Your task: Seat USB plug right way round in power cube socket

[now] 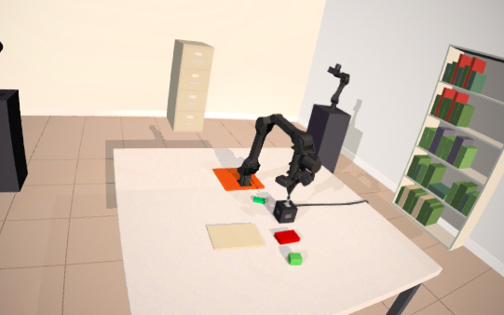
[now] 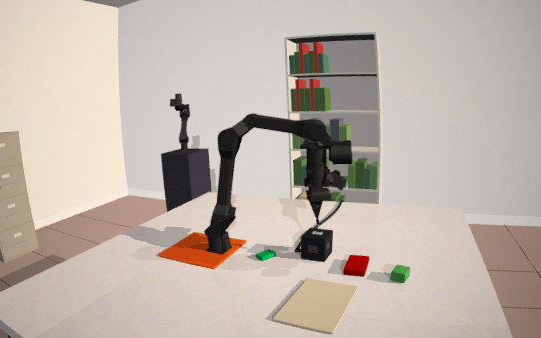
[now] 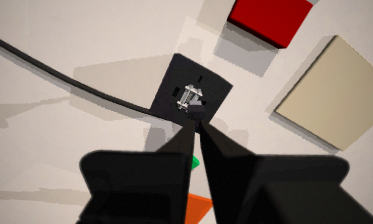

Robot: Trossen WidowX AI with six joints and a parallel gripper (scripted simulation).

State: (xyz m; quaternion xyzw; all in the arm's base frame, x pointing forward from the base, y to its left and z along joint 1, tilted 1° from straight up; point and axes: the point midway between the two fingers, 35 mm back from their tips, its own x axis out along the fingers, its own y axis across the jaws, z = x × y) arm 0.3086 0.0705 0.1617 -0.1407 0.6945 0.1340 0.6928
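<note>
The silver USB plug lies 2 cm below my gripper tip. From my gripper tip the other things lie so: green block: 15 cm behind, 13 cm below, 5 cm to the right; then red block: 14 cm ahead, 12 cm below, 5 cm to the right; then beige paper sheet: 26 cm to the right, 13 cm below, 9 cm ahead.
</note>
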